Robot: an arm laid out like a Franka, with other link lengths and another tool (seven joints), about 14 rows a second.
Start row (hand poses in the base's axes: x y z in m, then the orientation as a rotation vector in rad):
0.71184 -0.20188 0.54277 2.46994 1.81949 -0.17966
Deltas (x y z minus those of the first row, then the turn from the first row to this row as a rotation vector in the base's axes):
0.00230 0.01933 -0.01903 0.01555 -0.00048 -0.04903
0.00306 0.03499 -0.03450 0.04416 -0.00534 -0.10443
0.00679 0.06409 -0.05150 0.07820 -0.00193 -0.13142
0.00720 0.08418 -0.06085 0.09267 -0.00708 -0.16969
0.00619 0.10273 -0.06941 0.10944 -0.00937 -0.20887
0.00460 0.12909 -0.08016 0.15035 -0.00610 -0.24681
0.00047 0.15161 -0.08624 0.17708 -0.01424 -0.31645
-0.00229 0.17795 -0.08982 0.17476 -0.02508 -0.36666
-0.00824 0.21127 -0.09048 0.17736 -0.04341 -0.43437
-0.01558 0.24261 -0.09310 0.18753 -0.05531 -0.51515
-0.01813 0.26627 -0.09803 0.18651 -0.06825 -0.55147
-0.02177 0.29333 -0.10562 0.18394 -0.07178 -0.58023
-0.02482 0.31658 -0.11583 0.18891 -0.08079 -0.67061
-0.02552 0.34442 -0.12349 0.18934 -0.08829 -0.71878
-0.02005 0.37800 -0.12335 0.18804 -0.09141 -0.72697
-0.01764 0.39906 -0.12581 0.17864 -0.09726 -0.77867
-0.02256 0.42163 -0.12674 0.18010 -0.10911 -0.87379
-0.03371 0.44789 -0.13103 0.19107 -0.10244 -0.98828
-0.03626 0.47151 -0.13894 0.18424 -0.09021 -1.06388
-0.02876 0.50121 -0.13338 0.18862 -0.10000 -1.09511
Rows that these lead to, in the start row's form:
0.71414 -0.18255 0.52374 2.52636 1.76795 -0.16823
0.71490 -0.16689 0.50827 2.59462 1.71173 -0.13979
0.71863 -0.13779 0.49127 -2.64184 -1.69447 0.11501
0.71904 -0.11770 0.48192 -2.66489 -1.63849 0.09654
0.71803 -0.09915 0.47336 -2.68406 -1.57947 0.07956
0.71644 -0.07279 0.46261 -2.68076 -1.51238 0.04701
0.71231 -0.05027 0.45653 -2.71332 -1.40931 0.01552
0.70955 -0.02393 0.45295 -2.75295 -1.34230 0.00647
0.70360 0.00939 0.45229 -2.80150 -1.24910 -0.01557
0.69626 0.04073 0.44967 -2.84404 -1.13240 -0.03608
0.69371 0.06439 0.44474 -2.87010 -1.08173 -0.04961
0.69007 0.09145 0.43715 -2.88765 -1.04087 -0.05055
0.68702 0.11470 0.42694 -2.92758 -0.90786 -0.06261
0.68632 0.14254 0.41928 -2.94959 -0.83692 -0.07040
0.69179 0.17612 0.41942 -2.95526 -0.82517 -0.07278
0.69420 0.19718 0.41696 -2.98318 -0.74976 -0.06989
0.68928 0.21975 0.41603 -3.01506 -0.60642 -0.08239
0.67813 0.24601 0.41174 -3.02558 -0.43167 -0.08025
0.67558 0.26963 0.40383 -3.03397 -0.31752 -0.05787
0.68308 0.29933 0.40939 -3.03860 -0.26955 -0.07235

